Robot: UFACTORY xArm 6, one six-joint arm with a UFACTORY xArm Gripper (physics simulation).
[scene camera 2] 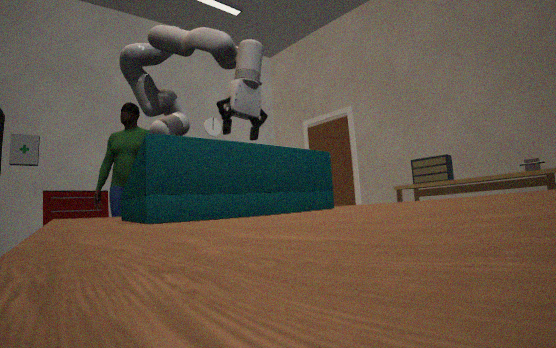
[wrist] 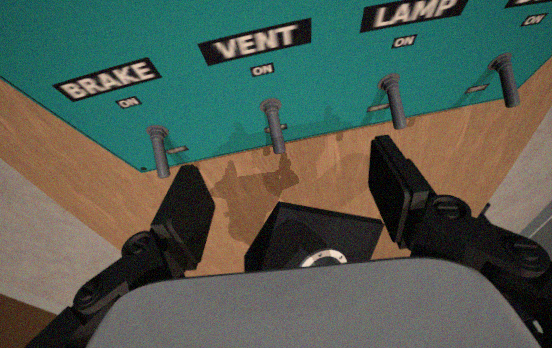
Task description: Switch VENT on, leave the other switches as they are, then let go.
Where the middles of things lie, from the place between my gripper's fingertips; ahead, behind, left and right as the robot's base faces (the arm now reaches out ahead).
My hand is 40 mm short of the teal switch panel [scene camera 2: 174,178], 60 mm to the left of it and 140 mm above it.
